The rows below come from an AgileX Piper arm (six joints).
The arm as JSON. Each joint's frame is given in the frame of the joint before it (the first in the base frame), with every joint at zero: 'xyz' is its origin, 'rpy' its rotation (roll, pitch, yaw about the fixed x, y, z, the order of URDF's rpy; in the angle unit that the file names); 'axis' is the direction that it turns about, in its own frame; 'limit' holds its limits. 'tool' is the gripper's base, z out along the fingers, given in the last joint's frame.
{
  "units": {
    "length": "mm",
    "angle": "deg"
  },
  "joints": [
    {
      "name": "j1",
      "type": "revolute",
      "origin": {
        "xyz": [
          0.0,
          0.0,
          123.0
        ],
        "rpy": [
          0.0,
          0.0,
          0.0
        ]
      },
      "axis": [
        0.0,
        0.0,
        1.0
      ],
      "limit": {
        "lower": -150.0,
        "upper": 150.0
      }
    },
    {
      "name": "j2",
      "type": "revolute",
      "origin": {
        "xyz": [
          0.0,
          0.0,
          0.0
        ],
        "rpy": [
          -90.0,
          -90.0,
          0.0
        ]
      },
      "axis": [
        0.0,
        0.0,
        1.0
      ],
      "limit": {
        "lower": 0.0,
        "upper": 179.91
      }
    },
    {
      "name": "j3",
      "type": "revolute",
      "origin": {
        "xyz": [
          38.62,
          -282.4,
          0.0
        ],
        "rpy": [
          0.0,
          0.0,
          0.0
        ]
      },
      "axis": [
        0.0,
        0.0,
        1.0
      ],
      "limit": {
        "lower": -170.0,
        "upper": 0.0
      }
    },
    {
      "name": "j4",
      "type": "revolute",
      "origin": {
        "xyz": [
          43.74,
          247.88,
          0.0
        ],
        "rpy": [
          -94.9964,
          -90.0,
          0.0
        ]
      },
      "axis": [
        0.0,
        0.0,
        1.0
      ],
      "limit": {
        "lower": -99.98,
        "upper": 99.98
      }
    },
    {
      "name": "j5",
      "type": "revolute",
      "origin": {
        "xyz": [
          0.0,
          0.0,
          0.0
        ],
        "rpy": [
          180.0,
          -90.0,
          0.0
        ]
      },
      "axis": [
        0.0,
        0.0,
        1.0
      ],
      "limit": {
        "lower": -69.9,
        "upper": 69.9
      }
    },
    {
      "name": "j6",
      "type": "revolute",
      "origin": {
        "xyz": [
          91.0,
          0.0,
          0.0
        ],
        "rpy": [
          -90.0,
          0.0,
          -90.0
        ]
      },
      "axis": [
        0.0,
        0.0,
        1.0
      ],
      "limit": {
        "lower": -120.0,
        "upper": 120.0
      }
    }
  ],
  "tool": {
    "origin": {
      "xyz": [
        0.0,
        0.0,
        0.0
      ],
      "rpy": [
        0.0,
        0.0,
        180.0
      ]
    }
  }
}
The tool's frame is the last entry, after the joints.
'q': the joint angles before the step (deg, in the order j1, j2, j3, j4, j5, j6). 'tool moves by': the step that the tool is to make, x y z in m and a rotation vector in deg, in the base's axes. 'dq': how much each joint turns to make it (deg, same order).
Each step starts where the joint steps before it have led.
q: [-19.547, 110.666, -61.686, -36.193, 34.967, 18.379]
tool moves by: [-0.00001, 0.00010, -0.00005, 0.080, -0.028, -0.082]
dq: [0.001, 0.001, 0.000, 0.117, 0.000, 0.001]
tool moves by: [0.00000, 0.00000, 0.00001, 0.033, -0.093, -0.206]
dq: [0.000, -0.001, -0.001, 0.004, 0.002, 0.224]
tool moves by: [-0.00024, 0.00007, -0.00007, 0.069, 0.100, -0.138]
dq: [0.000, -0.001, 0.002, 0.126, 0.139, -0.010]
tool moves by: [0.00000, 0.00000, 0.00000, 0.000, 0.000, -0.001]
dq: [0.000, 0.000, 0.000, 0.000, 0.001, 0.001]
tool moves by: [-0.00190, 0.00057, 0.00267, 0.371, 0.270, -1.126]
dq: [-0.001, -0.512, -0.002, 0.967, 1.094, -0.003]
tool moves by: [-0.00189, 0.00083, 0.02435, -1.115, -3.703, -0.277]
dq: [0.001, -3.981, 0.002, 0.322, 0.143, 0.004]
